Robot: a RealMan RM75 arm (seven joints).
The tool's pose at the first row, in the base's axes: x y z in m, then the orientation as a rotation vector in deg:
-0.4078 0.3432 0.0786 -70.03 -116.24 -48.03
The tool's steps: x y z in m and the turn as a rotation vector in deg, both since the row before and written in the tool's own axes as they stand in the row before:
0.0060 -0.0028 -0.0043 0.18 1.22 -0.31
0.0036 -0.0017 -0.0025 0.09 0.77 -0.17
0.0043 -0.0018 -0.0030 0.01 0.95 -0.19
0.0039 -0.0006 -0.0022 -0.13 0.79 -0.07
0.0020 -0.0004 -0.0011 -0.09 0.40 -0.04
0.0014 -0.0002 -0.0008 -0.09 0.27 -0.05
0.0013 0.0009 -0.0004 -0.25 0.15 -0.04
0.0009 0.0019 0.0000 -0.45 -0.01 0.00
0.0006 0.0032 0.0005 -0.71 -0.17 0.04
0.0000 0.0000 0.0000 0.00 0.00 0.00
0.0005 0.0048 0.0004 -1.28 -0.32 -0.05
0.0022 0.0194 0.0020 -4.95 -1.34 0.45
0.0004 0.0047 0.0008 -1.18 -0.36 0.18
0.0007 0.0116 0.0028 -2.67 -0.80 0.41
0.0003 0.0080 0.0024 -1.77 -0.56 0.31
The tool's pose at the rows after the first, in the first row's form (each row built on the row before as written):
-0.4118 0.3419 0.0853 -68.85 -115.54 -48.52
-0.4142 0.3411 0.0892 -68.14 -115.07 -48.84
-0.4169 0.3401 0.0940 -67.35 -114.45 -49.33
-0.4185 0.3399 0.0982 -66.85 -113.84 -49.84
-0.4194 0.3398 0.1003 -66.60 -113.53 -50.13
-0.4199 0.3397 0.1018 -66.43 -113.33 -50.37
-0.4195 0.3403 0.1033 -66.44 -113.18 -50.72
-0.4181 0.3414 0.1044 -66.70 -113.08 -51.20
-0.4155 0.3433 0.1053 -67.25 -113.02 -51.88
-0.4155 0.3433 0.1053 -67.25 -113.02 -51.88
-0.4114 0.3456 0.1066 -68.14 -113.00 -53.16
-0.3949 0.3548 0.1119 -72.20 -112.40 -57.77
-0.3908 0.3569 0.1131 -73.26 -112.20 -58.82
-0.3805 0.3624 0.1155 -75.65 -111.68 -61.21
-0.3732 0.3662 0.1169 -77.29 -111.29 -62.76

